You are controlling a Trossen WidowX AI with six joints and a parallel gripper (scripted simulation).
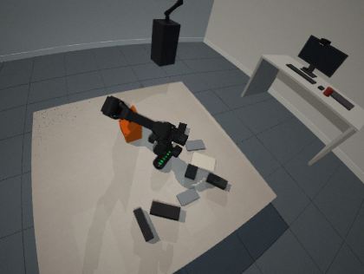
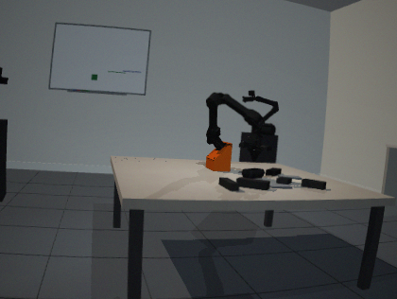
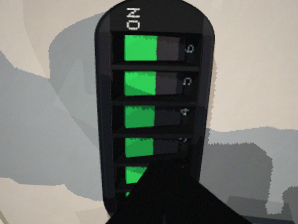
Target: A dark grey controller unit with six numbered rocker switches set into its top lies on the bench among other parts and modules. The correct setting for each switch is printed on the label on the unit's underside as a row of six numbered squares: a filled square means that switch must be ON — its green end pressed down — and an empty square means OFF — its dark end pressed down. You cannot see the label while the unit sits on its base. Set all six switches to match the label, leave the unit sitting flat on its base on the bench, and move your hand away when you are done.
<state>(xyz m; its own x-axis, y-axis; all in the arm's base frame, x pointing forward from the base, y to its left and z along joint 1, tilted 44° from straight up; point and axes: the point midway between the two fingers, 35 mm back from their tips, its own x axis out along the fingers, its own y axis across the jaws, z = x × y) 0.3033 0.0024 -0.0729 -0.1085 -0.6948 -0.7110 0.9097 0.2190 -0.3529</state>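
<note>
The small dark box is 160 mm ahead of my gripper tip, 100 mm to the left of it and 70 mm below it. The rest, counted from my gripper tip: long black bar (290 mm to the right, 260 mm ahead, 70 mm below); white plate (220 mm to the left, 150 mm ahead, 80 mm below).
</note>
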